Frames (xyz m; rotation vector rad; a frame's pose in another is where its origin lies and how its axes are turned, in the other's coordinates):
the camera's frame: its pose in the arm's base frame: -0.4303 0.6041 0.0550 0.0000 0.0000 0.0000
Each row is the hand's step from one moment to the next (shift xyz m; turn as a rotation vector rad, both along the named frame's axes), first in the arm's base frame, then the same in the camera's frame.
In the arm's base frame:
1: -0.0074 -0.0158 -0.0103 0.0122 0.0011 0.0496
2: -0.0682 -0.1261 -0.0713 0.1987 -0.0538 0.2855
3: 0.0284 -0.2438 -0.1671 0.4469 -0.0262 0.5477
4: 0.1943 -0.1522 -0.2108 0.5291 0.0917 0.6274
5: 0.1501 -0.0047 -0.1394 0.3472 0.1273 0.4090
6: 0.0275 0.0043 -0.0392 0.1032 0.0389 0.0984
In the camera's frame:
1: -0.0074 -0.0158 -0.0103 0.0122 0.0011 0.0496
2: -0.0682 -0.1261 -0.0713 0.1987 -0.0538 0.2855
3: 0.0284 -0.2438 -0.1671 0.4469 -0.0262 0.5477
4: 0.1943 -0.1522 -0.2108 0.5291 0.0917 0.6274
5: 0.1501 -0.0047 -0.1394 0.3472 0.1273 0.4090
6: 0.0275 0.0043 -0.0392 0.1032 0.0389 0.0984

